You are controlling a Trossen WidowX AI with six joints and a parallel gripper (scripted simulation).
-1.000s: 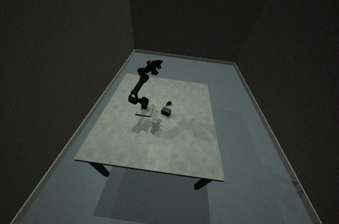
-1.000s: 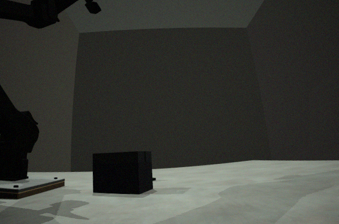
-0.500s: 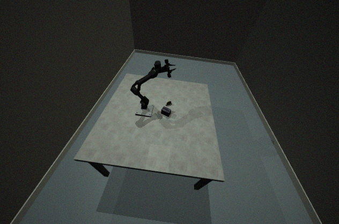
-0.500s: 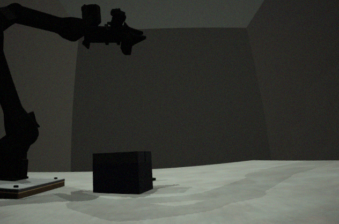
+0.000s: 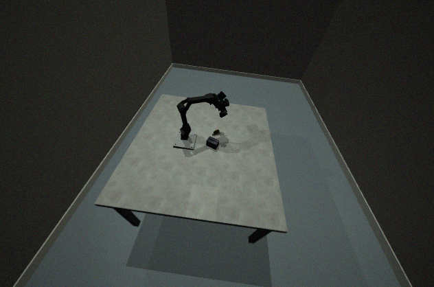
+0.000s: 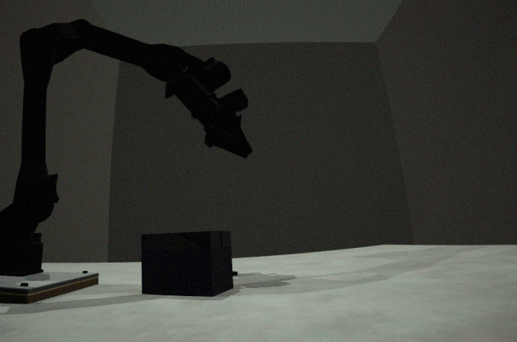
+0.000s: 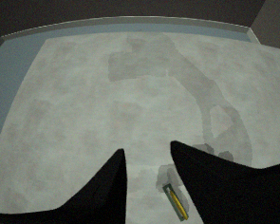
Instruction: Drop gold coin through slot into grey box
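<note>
The thin gold coin lies 200 mm below my gripper tip, 80 mm behind it and 60 mm to the right of it.
</note>
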